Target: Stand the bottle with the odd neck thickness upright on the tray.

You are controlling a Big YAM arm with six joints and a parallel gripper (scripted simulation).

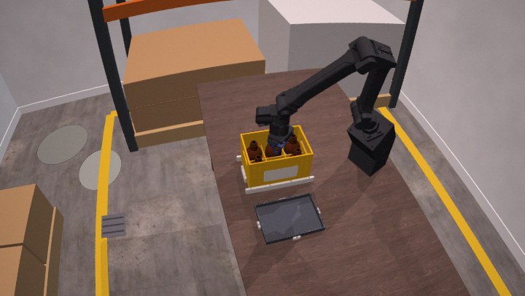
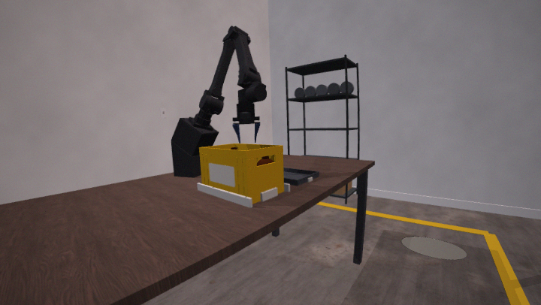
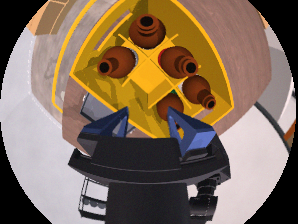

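The yellow crate is 1 cm ahead of my hand, 4 cm to the right of it and 11 cm below it. The rest, counted from my hand: glass bottle (9 cm ahead, 1 cm to the left, 11 cm below); dark tray (2 cm behind, 23 cm to the left, 18 cm below).
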